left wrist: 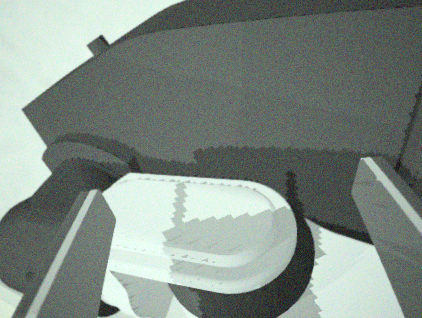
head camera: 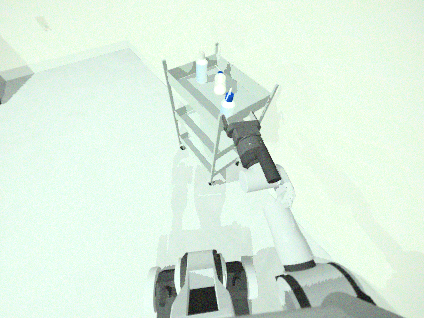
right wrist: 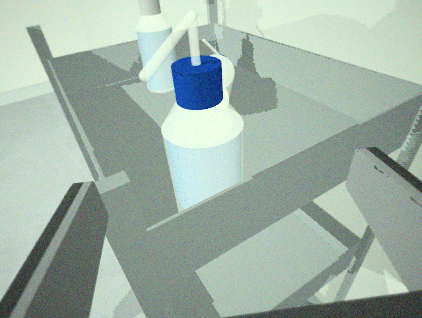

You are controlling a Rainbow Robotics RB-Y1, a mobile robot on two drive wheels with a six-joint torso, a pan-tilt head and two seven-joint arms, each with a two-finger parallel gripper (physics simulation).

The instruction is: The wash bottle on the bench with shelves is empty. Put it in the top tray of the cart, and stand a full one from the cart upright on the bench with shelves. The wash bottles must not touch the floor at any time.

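Places are measured from the robot's base along level axes (x ahead, y left, z up), in centimetres.
Pixels of known places: left gripper, fingertip midpoint: (left wrist: 228, 190); right gripper, fingertip midpoint: (head camera: 237, 114) (right wrist: 227, 182).
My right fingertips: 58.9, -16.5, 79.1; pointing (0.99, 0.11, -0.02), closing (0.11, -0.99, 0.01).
Ahead of a thing's pixels: the offset from my right fingertips to its top centre, as dx, dy, dz.
A wash bottle {+8.4, +2.0, +4.6} (head camera: 228, 108) (right wrist: 204, 165) with a blue cap, bent white nozzle and light-blue contents stands upright in the near corner of the cart's top tray (head camera: 192, 93) (right wrist: 300, 175). A whitish bottle {+36.3, +1.4, -5.7} (head camera: 220, 85) (right wrist: 228, 75) with a blue cap is behind it, partly hidden in the right wrist view; its pose is hard to tell. My right gripper (head camera: 239, 116) (right wrist: 227, 182) is open and empty at the tray's near side, with the near bottle beyond its fingers. My left gripper (left wrist: 228, 190) is open and empty. The bench with shelves does not show clearly.
Another bottle {+40.9, +9.7, +4.6} (head camera: 201, 71) (right wrist: 150, 45) with light-blue contents and a grey cap stands at the tray's far left. The cart has corner posts and lower shelves. Parts of my own body (left wrist: 240, 90) fill much of the left wrist view. My base (head camera: 202, 280) is below the cart in the head view.
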